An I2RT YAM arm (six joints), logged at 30 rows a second.
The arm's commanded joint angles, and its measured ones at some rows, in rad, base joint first. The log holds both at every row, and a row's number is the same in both.
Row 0, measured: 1.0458, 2.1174, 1.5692, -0.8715, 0.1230, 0.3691
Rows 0 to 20, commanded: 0.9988, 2.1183, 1.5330, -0.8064, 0.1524, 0.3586; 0.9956, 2.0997, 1.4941, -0.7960, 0.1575, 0.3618; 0.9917, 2.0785, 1.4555, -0.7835, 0.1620, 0.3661; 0.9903, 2.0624, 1.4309, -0.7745, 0.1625, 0.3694; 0.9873, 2.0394, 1.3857, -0.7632, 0.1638, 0.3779; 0.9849, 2.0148, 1.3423, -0.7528, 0.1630, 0.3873; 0.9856, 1.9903, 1.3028, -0.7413, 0.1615, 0.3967; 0.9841, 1.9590, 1.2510, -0.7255, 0.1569, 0.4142; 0.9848, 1.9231, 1.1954, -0.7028, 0.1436, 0.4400; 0.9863, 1.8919, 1.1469, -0.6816, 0.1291, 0.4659; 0.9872, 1.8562, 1.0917, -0.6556, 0.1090, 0.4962; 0.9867, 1.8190, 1.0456, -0.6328, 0.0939, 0.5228; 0.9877, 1.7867, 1.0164, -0.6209, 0.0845, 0.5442; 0.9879, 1.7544, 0.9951, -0.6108, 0.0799, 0.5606; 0.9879, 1.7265, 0.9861, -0.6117, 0.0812, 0.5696; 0.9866, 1.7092, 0.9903, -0.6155, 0.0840, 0.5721; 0.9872, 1.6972, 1.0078, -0.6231, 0.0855, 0.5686; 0.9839, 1.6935, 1.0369, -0.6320, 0.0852, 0.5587; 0.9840, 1.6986, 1.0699, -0.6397, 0.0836, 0.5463; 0.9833, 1.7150, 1.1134, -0.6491, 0.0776, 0.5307; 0.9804, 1.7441, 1.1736, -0.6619, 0.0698, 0.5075
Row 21, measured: 0.9825, 1.7241, 1.0565, -0.6735, 0.0937, 0.5232
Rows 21 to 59, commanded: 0.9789, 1.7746, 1.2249, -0.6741, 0.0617, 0.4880; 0.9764, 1.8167, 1.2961, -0.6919, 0.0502, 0.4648; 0.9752, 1.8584, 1.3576, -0.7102, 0.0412, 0.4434; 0.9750, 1.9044, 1.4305, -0.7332, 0.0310, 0.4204; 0.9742, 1.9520, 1.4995, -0.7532, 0.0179, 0.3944; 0.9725, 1.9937, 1.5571, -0.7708, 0.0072, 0.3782; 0.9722, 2.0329, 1.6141, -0.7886, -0.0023, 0.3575; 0.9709, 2.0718, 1.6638, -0.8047, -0.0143, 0.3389; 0.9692, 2.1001, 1.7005, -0.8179, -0.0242, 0.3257; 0.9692, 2.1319, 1.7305, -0.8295, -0.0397, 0.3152; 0.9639, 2.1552, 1.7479, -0.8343, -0.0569, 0.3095; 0.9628, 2.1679, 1.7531, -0.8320, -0.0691, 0.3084; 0.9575, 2.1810, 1.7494, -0.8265, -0.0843, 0.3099; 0.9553, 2.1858, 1.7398, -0.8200, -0.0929, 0.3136; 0.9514, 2.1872, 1.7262, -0.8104, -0.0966, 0.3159; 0.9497, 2.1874, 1.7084, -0.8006, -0.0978, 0.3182; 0.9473, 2.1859, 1.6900, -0.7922, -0.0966, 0.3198; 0.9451, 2.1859, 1.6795, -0.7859, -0.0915, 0.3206; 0.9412, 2.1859, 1.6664, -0.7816, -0.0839, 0.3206; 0.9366, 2.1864, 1.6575, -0.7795, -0.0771, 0.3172; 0.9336, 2.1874, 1.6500, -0.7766, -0.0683, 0.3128; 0.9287, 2.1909, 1.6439, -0.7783, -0.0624, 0.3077; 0.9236, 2.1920, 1.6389, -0.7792, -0.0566, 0.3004; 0.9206, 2.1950, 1.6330, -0.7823, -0.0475, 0.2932; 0.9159, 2.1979, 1.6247, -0.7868, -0.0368, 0.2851; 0.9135, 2.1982, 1.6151, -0.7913, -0.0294, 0.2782; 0.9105, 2.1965, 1.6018, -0.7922, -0.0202, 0.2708; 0.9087, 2.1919, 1.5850, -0.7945, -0.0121, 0.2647; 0.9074, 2.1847, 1.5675, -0.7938, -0.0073, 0.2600; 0.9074, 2.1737, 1.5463, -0.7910, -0.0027, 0.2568; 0.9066, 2.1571, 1.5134, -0.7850, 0.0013, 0.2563; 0.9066, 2.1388, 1.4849, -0.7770, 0.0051, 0.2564; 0.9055, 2.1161, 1.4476, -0.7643, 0.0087, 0.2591; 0.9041, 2.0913, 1.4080, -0.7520, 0.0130, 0.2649; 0.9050, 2.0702, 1.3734, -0.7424, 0.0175, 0.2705; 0.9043, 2.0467, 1.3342, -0.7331, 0.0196, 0.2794; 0.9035, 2.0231, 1.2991, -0.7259, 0.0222, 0.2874; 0.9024, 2.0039, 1.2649, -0.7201, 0.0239, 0.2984; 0.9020, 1.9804, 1.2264, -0.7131, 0.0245, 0.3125
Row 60, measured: 0.9092, 1.9846, 1.3327, -0.6376, -0.0139, 0.2817
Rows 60 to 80, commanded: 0.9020, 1.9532, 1.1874, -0.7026, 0.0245, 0.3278; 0.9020, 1.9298, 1.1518, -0.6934, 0.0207, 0.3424; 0.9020, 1.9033, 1.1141, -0.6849, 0.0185, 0.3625; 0.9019, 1.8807, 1.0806, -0.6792, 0.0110, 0.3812; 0.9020, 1.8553, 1.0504, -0.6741, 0.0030, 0.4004; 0.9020, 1.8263, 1.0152, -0.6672, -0.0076, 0.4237; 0.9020, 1.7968, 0.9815, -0.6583, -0.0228, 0.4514; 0.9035, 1.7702, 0.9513, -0.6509, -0.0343, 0.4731; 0.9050, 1.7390, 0.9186, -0.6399, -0.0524, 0.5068; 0.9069, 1.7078, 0.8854, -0.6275, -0.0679, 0.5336; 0.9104, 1.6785, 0.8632, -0.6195, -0.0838, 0.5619; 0.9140, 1.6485, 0.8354, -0.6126, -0.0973, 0.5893; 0.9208, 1.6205, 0.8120, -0.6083, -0.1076, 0.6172; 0.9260, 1.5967, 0.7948, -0.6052, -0.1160, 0.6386; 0.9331, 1.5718, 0.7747, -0.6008, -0.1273, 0.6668; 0.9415, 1.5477, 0.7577, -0.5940, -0.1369, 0.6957; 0.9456, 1.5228, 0.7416, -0.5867, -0.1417, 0.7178; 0.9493, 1.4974, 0.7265, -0.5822, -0.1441, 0.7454; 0.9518, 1.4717, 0.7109, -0.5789, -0.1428, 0.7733; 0.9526, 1.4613, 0.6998, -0.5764, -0.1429, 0.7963; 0.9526, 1.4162, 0.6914, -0.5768, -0.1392, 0.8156
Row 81, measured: 0.9428, 1.4712, 0.7242, -0.5220, -0.1116, 0.7010
